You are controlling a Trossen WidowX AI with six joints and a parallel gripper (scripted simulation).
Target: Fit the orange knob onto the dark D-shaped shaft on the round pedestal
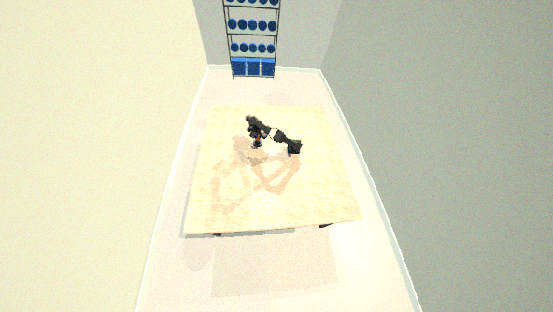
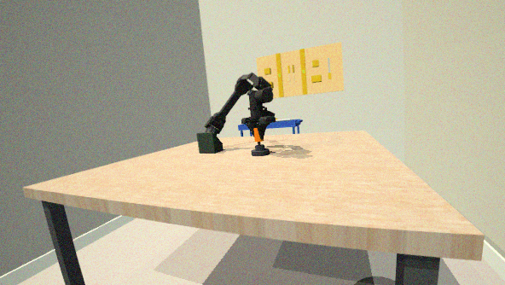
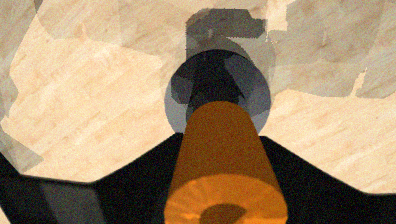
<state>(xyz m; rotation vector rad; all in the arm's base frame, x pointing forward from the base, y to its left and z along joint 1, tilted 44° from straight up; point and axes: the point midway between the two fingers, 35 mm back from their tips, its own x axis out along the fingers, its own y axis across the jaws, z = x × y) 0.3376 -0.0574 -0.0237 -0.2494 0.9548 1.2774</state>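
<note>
My gripper tip is 20 mm below the orange knob. From my gripper tip the other things lie so: pedestal (40 mm below).
</note>
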